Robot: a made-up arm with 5 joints.
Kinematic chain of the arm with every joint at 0, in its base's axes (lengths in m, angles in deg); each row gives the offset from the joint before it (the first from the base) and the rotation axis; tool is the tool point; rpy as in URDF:
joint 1: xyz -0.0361 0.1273 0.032 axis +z
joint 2: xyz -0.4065 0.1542 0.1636 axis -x
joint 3: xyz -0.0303 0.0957 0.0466 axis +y
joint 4: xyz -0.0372 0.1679 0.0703 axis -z
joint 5: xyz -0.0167 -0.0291 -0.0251 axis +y
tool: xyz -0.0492 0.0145 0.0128 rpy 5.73 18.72 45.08
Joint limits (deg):
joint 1: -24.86..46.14
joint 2: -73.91..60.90
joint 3: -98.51..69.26
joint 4: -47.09..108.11
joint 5: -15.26..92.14
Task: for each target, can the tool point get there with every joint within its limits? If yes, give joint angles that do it. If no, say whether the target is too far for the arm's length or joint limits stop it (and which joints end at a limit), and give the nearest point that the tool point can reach.
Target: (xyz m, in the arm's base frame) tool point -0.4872 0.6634 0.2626
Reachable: yes | joints -9.35 9.99 -2.32 35.64 21.98
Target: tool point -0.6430 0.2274 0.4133
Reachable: yes | joints 18.63 -56.14 -77.75 19.47 74.35
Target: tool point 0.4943 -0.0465 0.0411
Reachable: no: joint limits stop it (at a limit: joint 1, joint 2, joint 3, joint 4) | nearest point -0.3610 -0.0832 0.4429 | short by 0.946 m
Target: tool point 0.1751 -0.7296 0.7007
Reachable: no: too far | nearest point -0.3881 -0.1464 0.4936 | short by 0.837 m
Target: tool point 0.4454 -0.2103 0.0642
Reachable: no: joint limits stop it (at a limit: joint 1, joint 2, joint 3) | nearest point -0.3619 -0.0916 0.4422 | short by 0.899 m
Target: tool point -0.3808 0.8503 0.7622
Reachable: no: too far | nearest point -0.3497 0.6434 0.4850 | short by 0.347 m
